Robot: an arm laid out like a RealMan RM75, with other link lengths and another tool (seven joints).
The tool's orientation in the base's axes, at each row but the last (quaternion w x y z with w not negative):
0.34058, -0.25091, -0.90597, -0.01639
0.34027, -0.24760, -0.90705, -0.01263
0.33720, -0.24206, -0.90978, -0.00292
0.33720, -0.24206, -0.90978, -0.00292
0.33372, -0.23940, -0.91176, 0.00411
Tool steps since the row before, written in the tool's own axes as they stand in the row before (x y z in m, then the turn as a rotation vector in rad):
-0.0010, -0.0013, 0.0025, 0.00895, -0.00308, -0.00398
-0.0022, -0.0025, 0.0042, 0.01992, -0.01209, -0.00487
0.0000, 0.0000, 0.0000, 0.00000, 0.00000, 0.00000
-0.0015, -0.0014, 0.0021, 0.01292, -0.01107, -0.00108
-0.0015, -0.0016, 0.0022, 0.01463, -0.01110, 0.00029
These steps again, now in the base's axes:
-0.0015, -0.0011, -0.0024, -0.00476, 0.00048, 0.00909
-0.0023, -0.0024, -0.0042, -0.01542, -0.00276, 0.01792
0.0000, 0.0000, 0.0000, 0.00000, 0.00000, 0.00000
-0.0009, -0.0015, -0.0023, -0.01270, -0.00429, 0.01053
-0.0010, -0.0017, -0.0024, -0.01469, -0.00336, 0.01051

